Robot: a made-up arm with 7 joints. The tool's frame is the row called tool. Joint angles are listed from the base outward. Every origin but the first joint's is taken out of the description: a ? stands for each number. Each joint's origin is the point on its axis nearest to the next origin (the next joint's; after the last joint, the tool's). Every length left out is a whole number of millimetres.
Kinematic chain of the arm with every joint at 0, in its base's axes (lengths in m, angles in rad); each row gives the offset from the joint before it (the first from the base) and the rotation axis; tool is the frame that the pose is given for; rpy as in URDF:
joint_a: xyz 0 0 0.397 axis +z
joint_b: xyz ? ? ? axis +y
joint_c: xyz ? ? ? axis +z
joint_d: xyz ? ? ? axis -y
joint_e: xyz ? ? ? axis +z
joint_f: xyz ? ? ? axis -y
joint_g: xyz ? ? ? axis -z
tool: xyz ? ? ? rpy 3.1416 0 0
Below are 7 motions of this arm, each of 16 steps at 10 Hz.
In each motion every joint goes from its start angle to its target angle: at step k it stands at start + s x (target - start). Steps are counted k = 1, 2, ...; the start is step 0. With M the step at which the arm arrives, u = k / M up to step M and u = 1 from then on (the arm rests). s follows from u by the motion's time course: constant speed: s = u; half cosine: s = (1 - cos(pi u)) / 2; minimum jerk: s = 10 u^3 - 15 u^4 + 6 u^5.
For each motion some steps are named. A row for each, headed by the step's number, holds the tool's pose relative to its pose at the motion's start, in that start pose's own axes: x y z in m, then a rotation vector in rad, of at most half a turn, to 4 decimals.
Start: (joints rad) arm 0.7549 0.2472 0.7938 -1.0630 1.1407 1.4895 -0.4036
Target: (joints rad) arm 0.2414 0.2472 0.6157 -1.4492 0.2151 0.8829 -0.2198
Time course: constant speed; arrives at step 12
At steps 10, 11, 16:
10: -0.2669 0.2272 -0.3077 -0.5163 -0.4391 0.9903
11: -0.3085 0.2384 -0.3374 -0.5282 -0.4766 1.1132
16: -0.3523 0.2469 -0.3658 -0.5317 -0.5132 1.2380

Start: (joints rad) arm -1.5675 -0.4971 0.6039 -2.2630 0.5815 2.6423 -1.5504
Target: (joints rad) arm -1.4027 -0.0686 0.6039 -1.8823 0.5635 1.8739 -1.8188
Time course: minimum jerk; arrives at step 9
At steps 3, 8, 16:
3: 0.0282 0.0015 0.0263 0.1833 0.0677 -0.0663
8: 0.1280 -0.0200 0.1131 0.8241 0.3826 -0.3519
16: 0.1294 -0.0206 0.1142 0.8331 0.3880 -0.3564

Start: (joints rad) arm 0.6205 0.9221 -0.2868 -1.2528 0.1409 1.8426 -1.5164
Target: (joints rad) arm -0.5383 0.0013 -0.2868 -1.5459 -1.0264 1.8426 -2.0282
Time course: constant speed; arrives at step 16
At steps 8, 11, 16:
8: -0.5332 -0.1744 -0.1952 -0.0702 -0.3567 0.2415
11: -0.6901 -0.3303 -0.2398 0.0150 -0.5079 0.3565
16: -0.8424 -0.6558 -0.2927 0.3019 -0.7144 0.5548

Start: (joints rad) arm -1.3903 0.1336 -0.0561 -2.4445 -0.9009 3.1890 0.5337
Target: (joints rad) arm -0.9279 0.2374 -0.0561 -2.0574 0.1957 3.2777 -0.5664
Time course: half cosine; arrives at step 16
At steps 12, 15, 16:
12: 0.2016 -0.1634 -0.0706 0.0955 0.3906 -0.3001
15: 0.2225 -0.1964 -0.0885 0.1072 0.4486 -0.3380
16: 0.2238 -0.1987 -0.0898 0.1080 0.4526 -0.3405

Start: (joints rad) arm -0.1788 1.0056 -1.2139 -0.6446 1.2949 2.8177 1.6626
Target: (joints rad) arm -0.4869 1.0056 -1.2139 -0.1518 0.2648 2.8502 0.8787
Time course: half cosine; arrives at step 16
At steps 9, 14, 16:
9: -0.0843 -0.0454 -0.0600 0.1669 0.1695 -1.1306
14: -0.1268 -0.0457 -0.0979 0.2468 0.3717 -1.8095
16: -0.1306 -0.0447 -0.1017 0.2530 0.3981 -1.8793

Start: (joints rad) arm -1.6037 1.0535 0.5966 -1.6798 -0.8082 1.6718 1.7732
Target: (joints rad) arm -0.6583 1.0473 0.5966 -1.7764 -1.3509 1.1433 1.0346
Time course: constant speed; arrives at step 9
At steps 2, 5, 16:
2: -0.1586 0.0033 -0.0014 -0.0969 0.2918 -0.3239
5: -0.3773 0.0522 0.0388 -0.2915 0.7414 -0.7319
16: -0.6048 0.1800 0.1549 -0.6255 1.3613 -1.0721

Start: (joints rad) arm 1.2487 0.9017 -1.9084 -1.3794 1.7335 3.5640 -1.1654
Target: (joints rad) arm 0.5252 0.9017 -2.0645 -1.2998 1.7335 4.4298 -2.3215
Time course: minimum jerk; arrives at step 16
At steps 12, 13, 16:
12: -0.0748 0.3287 0.0884 -1.4044 -0.1455 -1.3497
13: -0.0765 0.3483 0.0894 -1.4982 -0.1870 -1.4138
16: -0.0777 0.3657 0.0899 -1.5827 -0.2273 -1.4674

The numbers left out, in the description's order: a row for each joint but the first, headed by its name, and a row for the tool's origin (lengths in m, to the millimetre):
joint_b: 0 0 0
joint_c: 0 0 0.217
joint_d: 0.112 0 0
joint_e: -0.131 0 0.61
joint_f: 0 0 0
joint_g: 0.073 0 0
tool: 0 0 0

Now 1 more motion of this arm.
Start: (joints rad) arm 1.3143 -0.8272 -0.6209 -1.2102 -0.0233 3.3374 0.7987
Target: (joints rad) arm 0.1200 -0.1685 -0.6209 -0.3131 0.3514 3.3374 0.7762
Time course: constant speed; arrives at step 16
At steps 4, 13, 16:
4: 0.0344 -0.1271 -0.0271 0.1317 0.1633 -0.2539
13: -0.0907 -0.3210 -0.1079 0.4523 0.3375 -0.8203
16: -0.1622 -0.3297 -0.1255 0.5417 0.3338 -1.0051

